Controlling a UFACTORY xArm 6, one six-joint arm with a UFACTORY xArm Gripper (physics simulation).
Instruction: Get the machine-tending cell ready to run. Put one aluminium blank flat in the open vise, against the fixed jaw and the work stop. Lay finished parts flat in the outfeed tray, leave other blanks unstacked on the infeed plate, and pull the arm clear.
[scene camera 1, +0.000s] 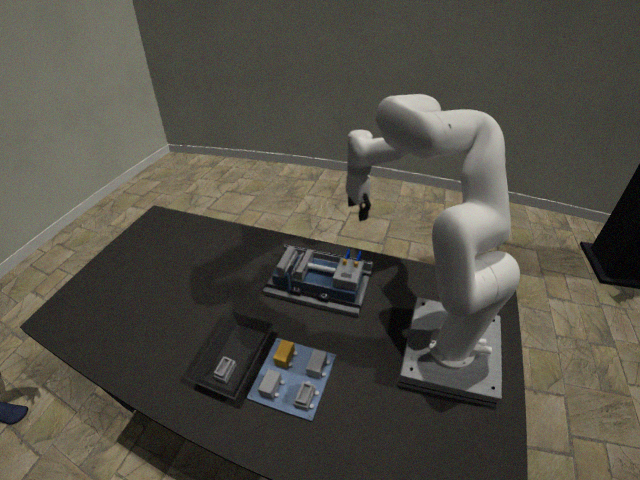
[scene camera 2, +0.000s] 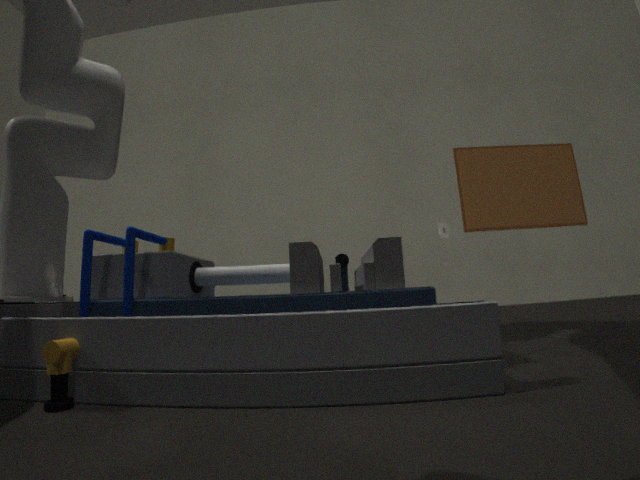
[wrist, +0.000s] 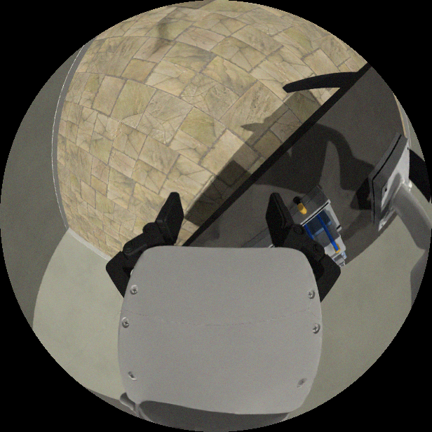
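Seen in the pictures: gripper, between the fingertips: (scene camera 1: 357, 212); arm's base, origin of its link: (scene camera 1: 452, 347) (scene camera 2: 27, 304).
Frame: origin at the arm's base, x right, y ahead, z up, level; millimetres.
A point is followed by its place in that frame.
Note:
My gripper (scene camera 1: 361, 207) {z 54, x 446, y 331 mm} (wrist: 224, 203) is open and empty, high beyond the vise's back side. The vise (scene camera 1: 323, 292) {z -18, x 127, y 373 mm} (scene camera 2: 258, 304) {z -2, x 240, y 412 mm} is open, with a moving jaw (scene camera 1: 303, 264) {z 41, x 169, y 444 mm} (scene camera 2: 306, 267) {z 23, x 237, y 445 mm} and a fixed jaw (scene camera 1: 284, 260) {z 41, x 172, y 504 mm} (scene camera 2: 388, 263) {z 22, x 241, y 503 mm}. A small grey block shape (scene camera 2: 364, 277) {z 14, x 239, y 485 mm} shows beside the fixed jaw; I cannot tell whether it is a blank. The blue infeed plate (scene camera 1: 293, 376) {z -47, x -140, y 383 mm} bears two plain grey blocks (scene camera 1: 316, 362) {z -11, x -104, y 331 mm} (scene camera 1: 270, 383) {z -11, x -189, y 421 mm}, an orange block (scene camera 1: 284, 353) {z -11, x -100, y 416 mm} and a recessed grey part (scene camera 1: 305, 395) {z -27, x -190, y 335 mm}, all apart. Another recessed part (scene camera 1: 224, 368) {z -23, x -180, y 552 mm} lies in the dark outfeed tray (scene camera 1: 242, 341) {z -43, x -80, y 549 mm}.
The arm's base plate (scene camera 1: 454, 379) {z -1, x -91, y -6 mm} stands right of the vise. Blue upright brackets (scene camera 1: 353, 255) {z -6, x 277, y 312 mm} (scene camera 2: 129, 273) {z 22, x 253, y 326 mm} (wrist: 327, 232) rise at the vise's screw end. A yellow-topped post (scene camera 2: 61, 356) {z -26, x 293, y 310 mm} (wrist: 300, 206) stands beside the vise's base. The tray is left of the infeed plate.

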